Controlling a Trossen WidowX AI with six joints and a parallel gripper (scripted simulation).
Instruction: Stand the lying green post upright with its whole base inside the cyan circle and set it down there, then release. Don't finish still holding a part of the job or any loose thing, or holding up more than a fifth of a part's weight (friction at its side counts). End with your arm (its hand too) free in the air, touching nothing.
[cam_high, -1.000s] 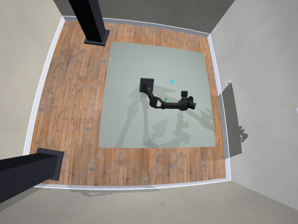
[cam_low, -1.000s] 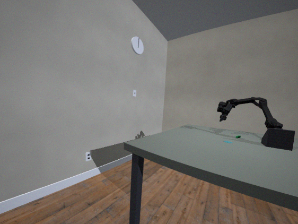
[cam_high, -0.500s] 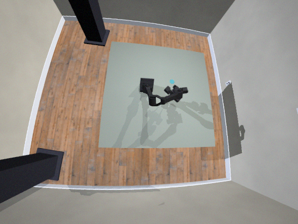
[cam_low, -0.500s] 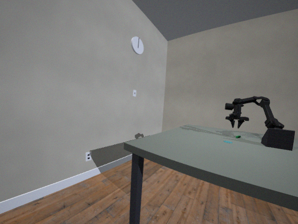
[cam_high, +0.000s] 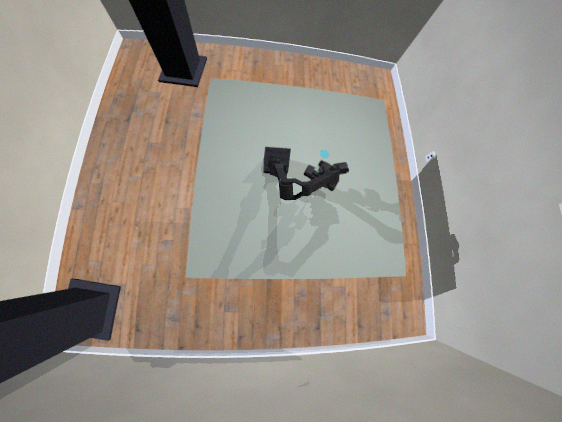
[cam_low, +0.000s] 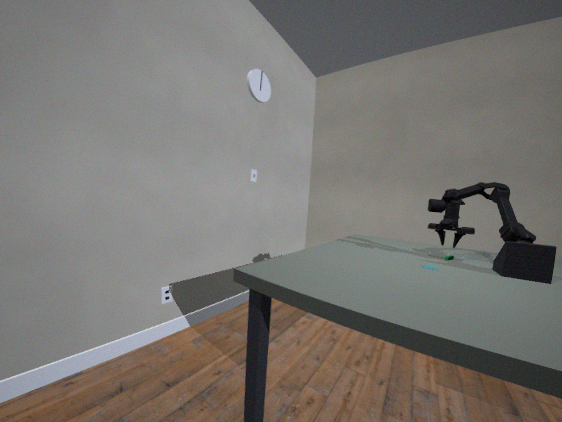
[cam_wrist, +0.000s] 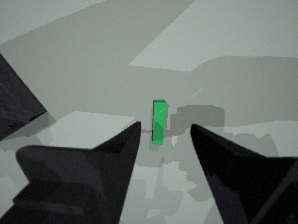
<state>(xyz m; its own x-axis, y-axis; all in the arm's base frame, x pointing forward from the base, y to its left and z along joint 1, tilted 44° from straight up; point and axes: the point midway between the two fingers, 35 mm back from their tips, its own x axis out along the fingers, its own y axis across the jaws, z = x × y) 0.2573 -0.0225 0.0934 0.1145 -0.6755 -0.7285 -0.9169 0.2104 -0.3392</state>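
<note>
Now: hand 90 mm above the green post, 20 mm to the left of it and 10 mm past it. From my hand the other things lie so: cyan circle: 240 mm to the left, 100 mm below, 60 mm ahead.
</note>
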